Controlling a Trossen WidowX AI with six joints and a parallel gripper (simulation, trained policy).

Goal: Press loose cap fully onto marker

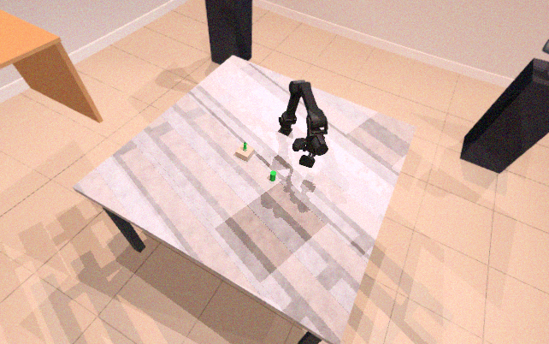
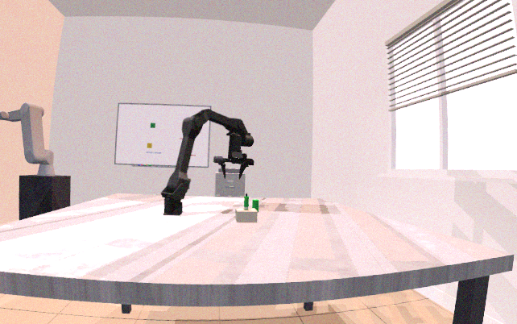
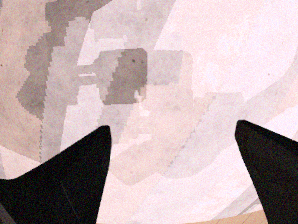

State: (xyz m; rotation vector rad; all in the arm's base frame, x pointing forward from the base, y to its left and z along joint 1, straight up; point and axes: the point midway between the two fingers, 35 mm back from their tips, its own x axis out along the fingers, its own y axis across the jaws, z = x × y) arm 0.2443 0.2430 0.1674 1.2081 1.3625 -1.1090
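The green cap lies 9 cm ahead of my gripper tip, 15 cm to the right of it and 11 cm below it. The rest, counted from my gripper tip: holder block: 3 cm ahead, 35 cm to the right, 11 cm below.
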